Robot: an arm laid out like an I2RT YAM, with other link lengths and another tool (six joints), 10 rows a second.
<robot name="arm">
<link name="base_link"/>
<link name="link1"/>
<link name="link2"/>
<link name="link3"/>
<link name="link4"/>
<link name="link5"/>
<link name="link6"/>
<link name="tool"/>
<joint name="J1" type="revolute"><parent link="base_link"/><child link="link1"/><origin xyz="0 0 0.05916"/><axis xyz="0 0 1"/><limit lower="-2.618" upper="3.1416"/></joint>
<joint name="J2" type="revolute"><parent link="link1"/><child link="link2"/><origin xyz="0.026 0.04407 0.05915" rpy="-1.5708 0 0"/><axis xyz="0 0 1"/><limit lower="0" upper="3.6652"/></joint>
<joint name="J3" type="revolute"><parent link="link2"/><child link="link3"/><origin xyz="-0.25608 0 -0.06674" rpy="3.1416 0 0"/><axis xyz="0 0 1"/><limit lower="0" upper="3.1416"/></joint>
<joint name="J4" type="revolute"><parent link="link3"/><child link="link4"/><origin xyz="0.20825 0.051 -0.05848"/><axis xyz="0 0 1"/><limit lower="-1.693" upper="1.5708"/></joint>
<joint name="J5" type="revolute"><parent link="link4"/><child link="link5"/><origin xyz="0.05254 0.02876 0.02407" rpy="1.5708 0 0"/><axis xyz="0 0 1"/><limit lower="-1.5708" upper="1.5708"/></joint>
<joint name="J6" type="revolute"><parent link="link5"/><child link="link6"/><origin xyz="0.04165 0 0.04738" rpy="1.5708 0 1.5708"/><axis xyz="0 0 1"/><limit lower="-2.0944" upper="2.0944"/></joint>
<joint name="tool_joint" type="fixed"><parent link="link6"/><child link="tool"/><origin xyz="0.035 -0.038 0.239" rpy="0.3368 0 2.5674"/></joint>
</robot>
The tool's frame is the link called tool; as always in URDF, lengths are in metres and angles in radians.
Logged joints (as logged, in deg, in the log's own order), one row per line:
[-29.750 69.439 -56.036 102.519 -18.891 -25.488]
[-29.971 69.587 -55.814 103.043 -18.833 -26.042]
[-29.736 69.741 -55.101 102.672 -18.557 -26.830]
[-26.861 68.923 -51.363 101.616 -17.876 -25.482]
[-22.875 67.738 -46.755 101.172 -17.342 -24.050]
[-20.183 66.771 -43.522 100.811 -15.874 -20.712]
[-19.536 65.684 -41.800 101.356 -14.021 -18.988]
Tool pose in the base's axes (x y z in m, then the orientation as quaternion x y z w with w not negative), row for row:
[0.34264 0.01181 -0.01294 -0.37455 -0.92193 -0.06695 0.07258]
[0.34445 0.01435 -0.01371 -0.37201 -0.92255 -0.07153 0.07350]
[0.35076 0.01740 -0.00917 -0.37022 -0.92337 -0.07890 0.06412]
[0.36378 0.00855 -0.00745 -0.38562 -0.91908 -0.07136 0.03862]
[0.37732 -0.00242 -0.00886 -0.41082 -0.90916 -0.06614 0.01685]
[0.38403 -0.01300 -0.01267 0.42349 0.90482 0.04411 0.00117]
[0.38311 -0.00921 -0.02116 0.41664 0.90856 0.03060 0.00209]
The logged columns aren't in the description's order. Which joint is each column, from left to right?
Columns, left to right: J6, J3, J4, J2, J1, J5.
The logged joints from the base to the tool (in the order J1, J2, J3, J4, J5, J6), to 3 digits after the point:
[-18.891 102.519 69.439 -56.036 -25.488 -29.750]
[-18.833 103.043 69.587 -55.814 -26.042 -29.971]
[-18.557 102.672 69.741 -55.101 -26.830 -29.736]
[-17.876 101.616 68.923 -51.363 -25.482 -26.861]
[-17.342 101.172 67.738 -46.755 -24.050 -22.875]
[-15.874 100.811 66.771 -43.522 -20.712 -20.183]
[-14.021 101.356 65.684 -41.800 -18.988 -19.536]

